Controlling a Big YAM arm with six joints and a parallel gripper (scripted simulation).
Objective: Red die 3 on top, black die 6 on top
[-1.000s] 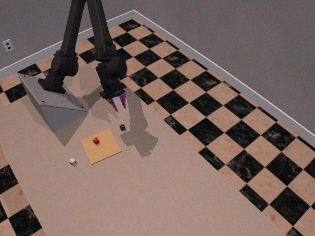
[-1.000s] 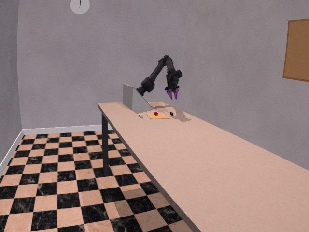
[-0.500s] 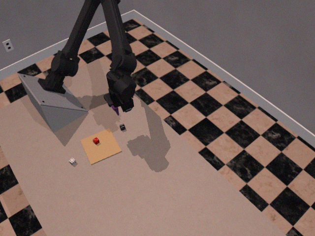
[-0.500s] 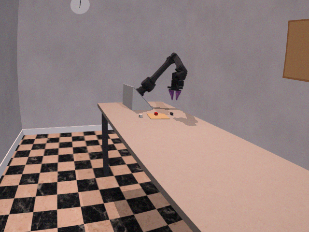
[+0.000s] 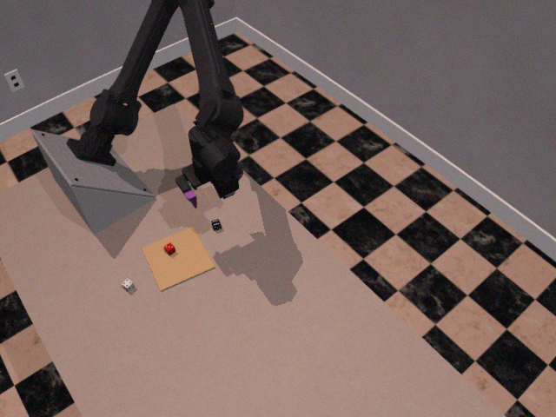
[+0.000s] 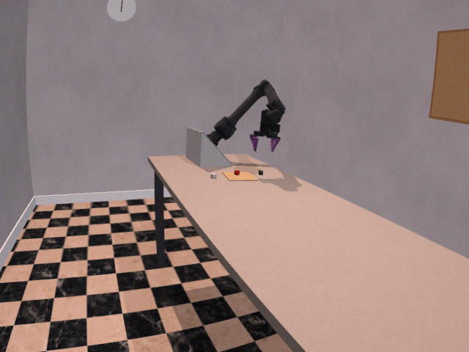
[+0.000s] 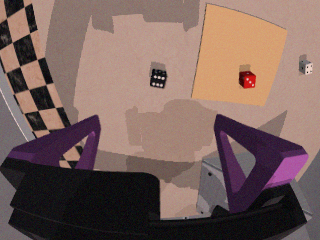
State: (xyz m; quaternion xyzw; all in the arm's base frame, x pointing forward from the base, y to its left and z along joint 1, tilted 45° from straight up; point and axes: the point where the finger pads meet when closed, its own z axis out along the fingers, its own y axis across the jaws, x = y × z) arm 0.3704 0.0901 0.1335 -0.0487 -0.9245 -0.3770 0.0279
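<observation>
Right now the black die is 12 cm below my hand and 1 cm behind it. Round my hand: orange mat 13 cm to the right, 13 cm below, 1 cm ahead; white die 27 cm to the right, 12 cm below, 1 cm ahead; red die 13 cm to the right, 12 cm below, 2 cm behind.
</observation>
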